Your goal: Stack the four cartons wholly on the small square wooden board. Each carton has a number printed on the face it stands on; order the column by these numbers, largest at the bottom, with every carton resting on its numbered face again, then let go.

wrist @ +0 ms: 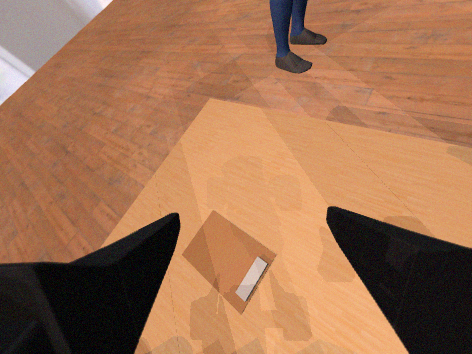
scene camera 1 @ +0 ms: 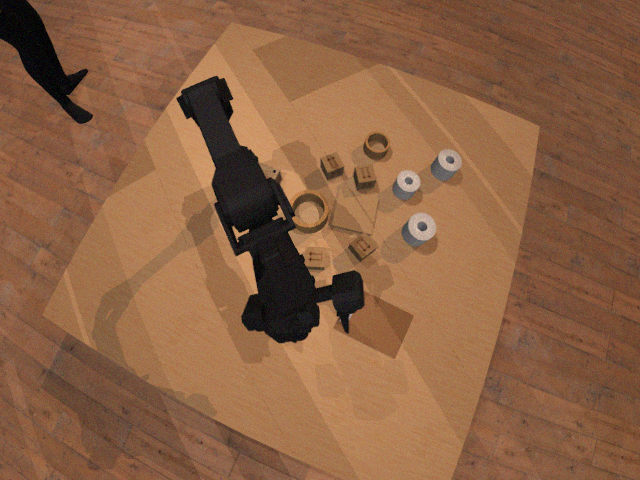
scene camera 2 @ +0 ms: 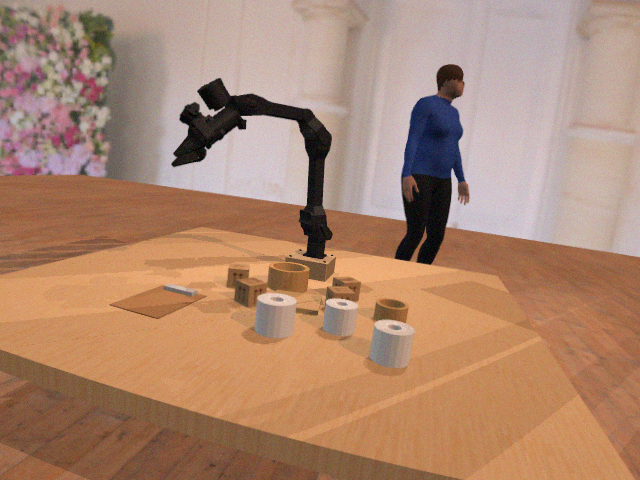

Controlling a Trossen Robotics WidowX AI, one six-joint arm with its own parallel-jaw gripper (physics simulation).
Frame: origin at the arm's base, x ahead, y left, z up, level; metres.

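Seen in the pictures: gripper, between the fingertips: (wrist: 253, 216) (scene camera 1: 321, 336) (scene camera 2: 173, 160); arm's base, origin of its link: (scene camera 2: 314, 255).
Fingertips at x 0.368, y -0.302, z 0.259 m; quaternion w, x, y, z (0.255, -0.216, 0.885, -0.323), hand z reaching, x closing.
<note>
Offsets run from my fingertips to a thing's top centre. "*": to the spot under its first point.
Four small brown cartons with arrow marks stand apart on the table: two {dy +0.449, dx -0.159, dz -0.262 m} (scene camera 1: 332, 166) {dy +0.454, dx -0.054, dz -0.262 m} (scene camera 1: 364, 177) (scene camera 2: 346, 285) (scene camera 2: 340, 295) on one side of the small square wooden board {dy +0.348, dx -0.039, dz -0.304 m} (scene camera 1: 356, 219) (scene camera 2: 309, 306), two {dy +0.249, dx +0.019, dz -0.262 m} (scene camera 1: 363, 247) {dy +0.166, dx -0.090, dz -0.262 m} (scene camera 1: 315, 258) (scene camera 2: 250, 291) (scene camera 2: 238, 275) on the other. The board bears no carton. The cartons' undersides and numbers are hidden. My gripper (scene camera 2: 174, 159) (wrist: 253, 216) is open and empty, high above the table and away from the cartons. Its two black fingers stand wide apart in the wrist view.
A large ring {dy +0.284, dx -0.162, dz -0.257 m} (scene camera 1: 310, 227) (scene camera 2: 287, 281) stands beside the board, a smaller ring {dy +0.582, dx -0.059, dz -0.274 m} (scene camera 1: 376, 155) (scene camera 2: 390, 313) farther off. Three white rolls {dy +0.359, dx +0.149, dz -0.247 m} (scene camera 1: 413, 236) {dy +0.481, dx +0.071, dz -0.256 m} (scene camera 1: 403, 192) {dy +0.602, dx +0.168, dz -0.251 m} (scene camera 1: 442, 171) stand beyond the board. A flat brown panel {dy +0.072, dx +0.129, dz -0.304 m} (scene camera 1: 387, 330) (scene camera 2: 149, 303) (wrist: 215, 245) carries a pale bar {* dy +0.083, dx +0.063, dz -0.306 m} (scene camera 2: 180, 290) (wrist: 252, 278).
</note>
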